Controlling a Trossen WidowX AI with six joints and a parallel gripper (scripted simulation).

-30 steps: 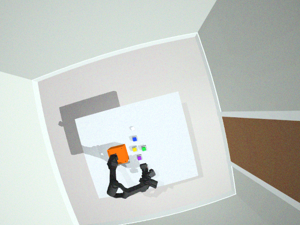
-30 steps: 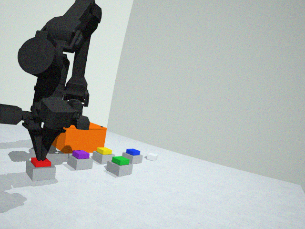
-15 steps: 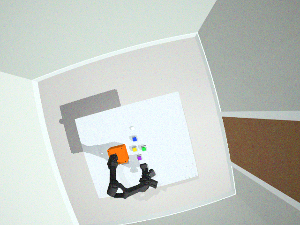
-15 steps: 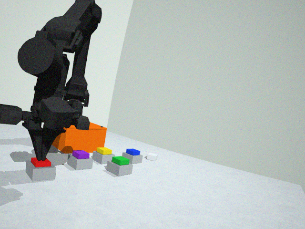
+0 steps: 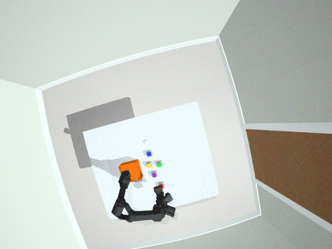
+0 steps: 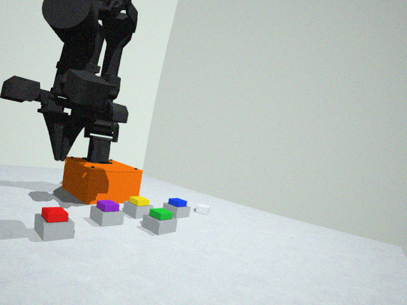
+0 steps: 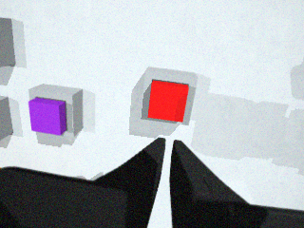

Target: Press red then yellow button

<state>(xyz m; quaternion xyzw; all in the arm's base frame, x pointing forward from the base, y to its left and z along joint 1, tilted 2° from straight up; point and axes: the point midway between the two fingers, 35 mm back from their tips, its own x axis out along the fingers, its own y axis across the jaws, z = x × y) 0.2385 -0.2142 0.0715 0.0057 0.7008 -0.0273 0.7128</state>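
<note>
The yellow button is 220 mm to the left of my gripper tip, 80 mm below it and 50 mm behind it. Round my gripper tip: green button: 200 mm to the left, 80 mm below, 40 mm ahead; purple button: 120 mm to the left, 80 mm below, 30 mm behind; red button: 80 mm below.
</note>
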